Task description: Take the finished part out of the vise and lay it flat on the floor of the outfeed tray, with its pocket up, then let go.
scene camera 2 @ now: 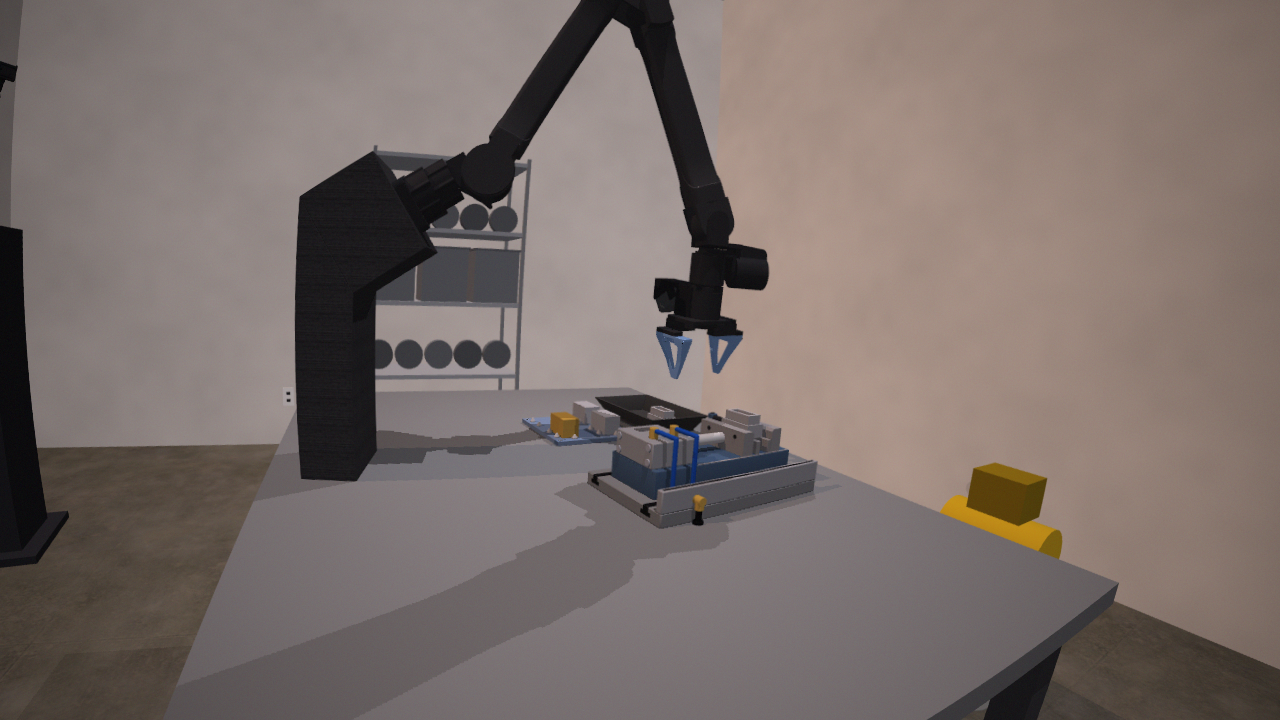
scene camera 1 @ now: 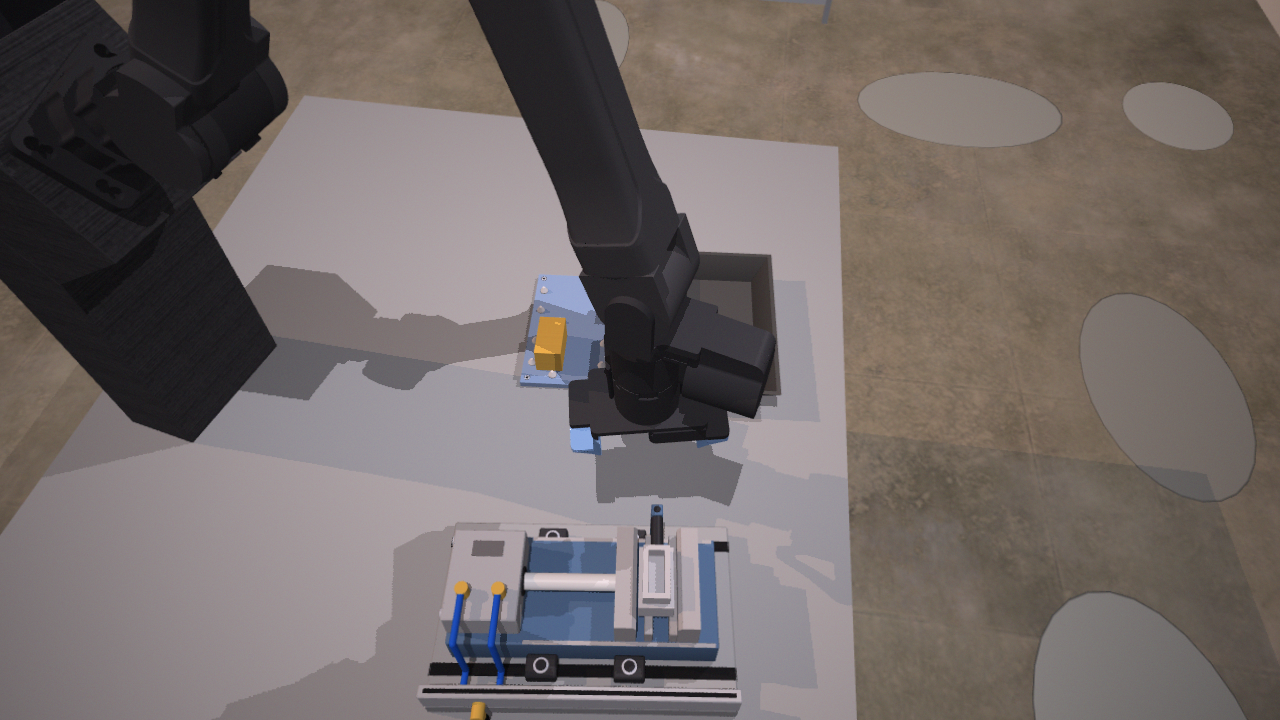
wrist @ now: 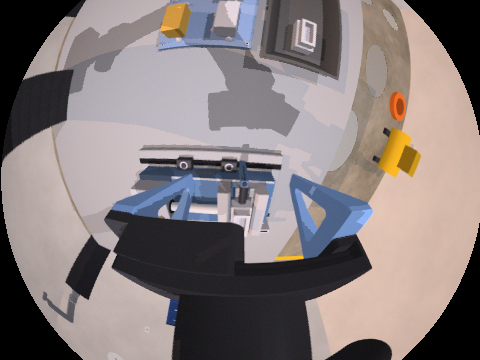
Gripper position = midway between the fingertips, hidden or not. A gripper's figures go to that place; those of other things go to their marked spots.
Labels:
The gripper (scene camera 2: 695, 375) is 0.99 m from the lens. A blue vise (scene camera 2: 646, 481) is 0.79 m from the lens. An actuator box (scene camera 2: 633, 443): 0.81 m from the lens. A rail (scene camera 2: 678, 499) is 0.75 m from the lens.

